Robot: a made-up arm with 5 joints. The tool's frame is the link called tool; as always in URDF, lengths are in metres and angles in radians. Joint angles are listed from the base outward. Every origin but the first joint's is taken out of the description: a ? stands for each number. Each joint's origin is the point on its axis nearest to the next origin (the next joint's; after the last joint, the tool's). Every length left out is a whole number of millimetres.
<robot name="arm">
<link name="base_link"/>
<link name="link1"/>
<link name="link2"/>
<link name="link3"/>
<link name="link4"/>
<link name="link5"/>
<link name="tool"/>
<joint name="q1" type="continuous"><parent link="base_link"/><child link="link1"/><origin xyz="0 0 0.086" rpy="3.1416 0 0"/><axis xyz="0 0 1"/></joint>
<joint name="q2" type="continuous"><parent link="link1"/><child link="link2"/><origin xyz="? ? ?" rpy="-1.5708 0 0"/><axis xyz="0 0 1"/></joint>
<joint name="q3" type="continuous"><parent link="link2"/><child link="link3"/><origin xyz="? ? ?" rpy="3.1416 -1.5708 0"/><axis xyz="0 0 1"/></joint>
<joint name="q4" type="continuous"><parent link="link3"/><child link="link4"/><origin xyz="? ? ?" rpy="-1.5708 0 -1.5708"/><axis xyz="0 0 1"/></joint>
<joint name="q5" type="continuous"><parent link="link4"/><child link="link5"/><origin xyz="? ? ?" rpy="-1.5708 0 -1.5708"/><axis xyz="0 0 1"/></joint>
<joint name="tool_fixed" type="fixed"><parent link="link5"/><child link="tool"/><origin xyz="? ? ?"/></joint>
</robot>
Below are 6 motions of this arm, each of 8 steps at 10 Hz.
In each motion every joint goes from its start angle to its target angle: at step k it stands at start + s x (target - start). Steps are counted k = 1, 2, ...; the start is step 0. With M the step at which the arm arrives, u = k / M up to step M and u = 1 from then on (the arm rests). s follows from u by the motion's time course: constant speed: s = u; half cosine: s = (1 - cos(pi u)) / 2; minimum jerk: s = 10 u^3 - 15 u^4 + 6 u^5.
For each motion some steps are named. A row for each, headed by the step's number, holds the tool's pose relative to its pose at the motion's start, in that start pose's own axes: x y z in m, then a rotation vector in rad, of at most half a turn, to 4 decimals.
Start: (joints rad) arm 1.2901 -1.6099 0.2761 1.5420 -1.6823
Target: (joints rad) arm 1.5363 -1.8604 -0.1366 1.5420 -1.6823
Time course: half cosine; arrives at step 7
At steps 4, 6, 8:
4: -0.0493 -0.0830 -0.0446 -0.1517 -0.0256 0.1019
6: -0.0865 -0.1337 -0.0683 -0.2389 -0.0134 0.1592
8: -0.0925 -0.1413 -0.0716 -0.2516 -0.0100 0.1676

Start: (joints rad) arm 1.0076 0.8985 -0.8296 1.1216 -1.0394
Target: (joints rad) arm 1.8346 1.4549 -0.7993 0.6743 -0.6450
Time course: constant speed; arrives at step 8
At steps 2, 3, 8:
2: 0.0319 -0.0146 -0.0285 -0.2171 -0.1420 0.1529
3: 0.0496 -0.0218 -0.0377 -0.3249 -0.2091 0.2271
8: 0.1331 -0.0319 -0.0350 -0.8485 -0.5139 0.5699

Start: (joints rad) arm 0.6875 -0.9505 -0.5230 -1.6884 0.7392
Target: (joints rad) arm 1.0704 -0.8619 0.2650 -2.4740 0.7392
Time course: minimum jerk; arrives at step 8
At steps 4, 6, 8:
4: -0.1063 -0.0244 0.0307 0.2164 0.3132 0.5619
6: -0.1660 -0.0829 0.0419 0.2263 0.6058 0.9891
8: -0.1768 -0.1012 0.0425 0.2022 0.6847 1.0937

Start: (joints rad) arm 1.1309 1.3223 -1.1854 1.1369 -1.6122
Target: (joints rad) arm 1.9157 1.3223 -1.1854 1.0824 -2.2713
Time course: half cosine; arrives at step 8
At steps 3, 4, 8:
3: 0.0159 0.0112 -0.0012 -0.0539 -0.1296 -0.0005
4: 0.0242 0.0198 0.0030 -0.0731 -0.2160 -0.0008
8: 0.0344 0.0477 0.0308 -0.0674 -0.4518 0.0021

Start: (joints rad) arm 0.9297 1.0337 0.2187 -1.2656 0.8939
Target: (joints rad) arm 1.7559 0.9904 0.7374 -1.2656 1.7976
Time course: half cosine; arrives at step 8
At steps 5, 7, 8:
5: -0.2279 0.0502 -0.0424 0.0002 -0.2500 0.4116
7: -0.2981 0.0707 -0.0886 -0.0730 -0.3444 0.5702
8: -0.3066 0.0734 -0.0962 -0.0866 -0.3561 0.5923

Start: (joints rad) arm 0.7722 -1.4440 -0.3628 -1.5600 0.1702
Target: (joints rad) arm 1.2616 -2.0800 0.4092 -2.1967 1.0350
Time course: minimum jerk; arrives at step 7
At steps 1, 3, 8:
1: -0.0060 0.0058 -0.0036 0.0015 0.0294 0.0494
3: -0.0931 0.0315 -0.0121 0.0556 0.4749 0.7705
8: 0.0061 -0.0270 0.0634 0.3296 1.4334 1.9275

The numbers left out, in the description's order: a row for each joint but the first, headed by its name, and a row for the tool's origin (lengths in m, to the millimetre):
q2: -0.114 0.148 0
q3: 0.366 -0.081 0
q4: 0.058 -0.024 0
q5: -0.005 -0.074 0
tool: 0.038 0.288 0

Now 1 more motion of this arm.
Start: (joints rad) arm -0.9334 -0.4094 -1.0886 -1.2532 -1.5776
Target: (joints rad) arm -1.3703 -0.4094 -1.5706 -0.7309 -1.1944
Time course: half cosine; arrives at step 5
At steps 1, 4, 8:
1: 0.0052 -0.0112 0.0409 0.0837 -0.0380 -0.0167
4: -0.0480 -0.2068 0.3283 0.7287 -0.5248 -0.1378
8: -0.0655 -0.2366 0.3498 0.7921 -0.6003 -0.1538

